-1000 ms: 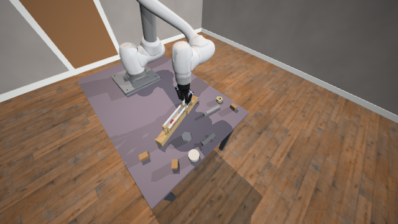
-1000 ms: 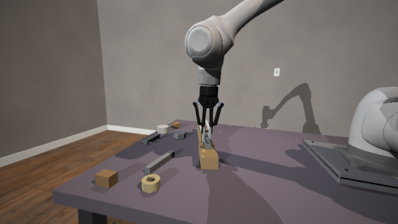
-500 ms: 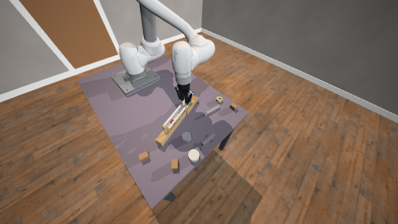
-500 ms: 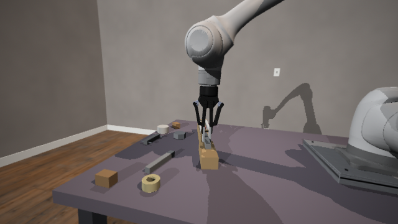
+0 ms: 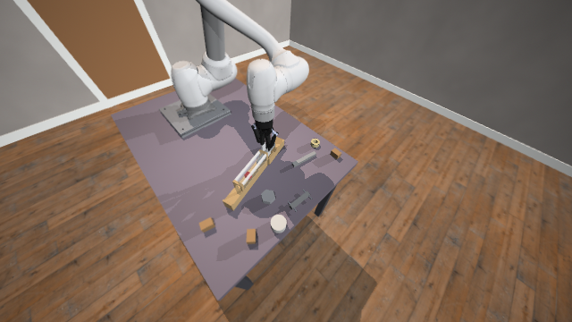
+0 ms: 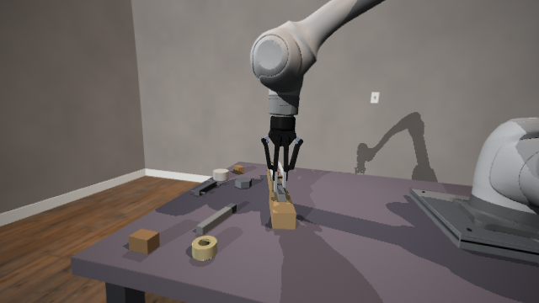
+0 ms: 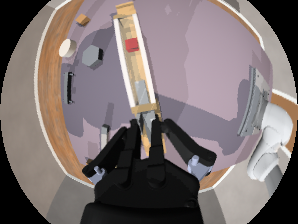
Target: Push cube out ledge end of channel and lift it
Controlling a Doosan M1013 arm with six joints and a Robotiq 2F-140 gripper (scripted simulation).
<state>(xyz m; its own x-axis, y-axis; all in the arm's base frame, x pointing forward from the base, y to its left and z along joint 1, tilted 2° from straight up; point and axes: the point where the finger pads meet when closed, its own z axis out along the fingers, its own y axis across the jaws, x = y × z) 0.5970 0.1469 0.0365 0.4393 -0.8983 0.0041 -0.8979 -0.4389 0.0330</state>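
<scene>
Right now my hand is 110 mm to the left of the channel, 50 mm short of it and 30 mm above it. From my hand the other things lie so: grey hexagonal piece (190 mm ahead, 110 mm to the right, 70 mm below); grey handle piece (290 mm ahead, 80 mm below); yellow ring (290 mm to the left, 70 mm below, 60 mm ahead).
</scene>
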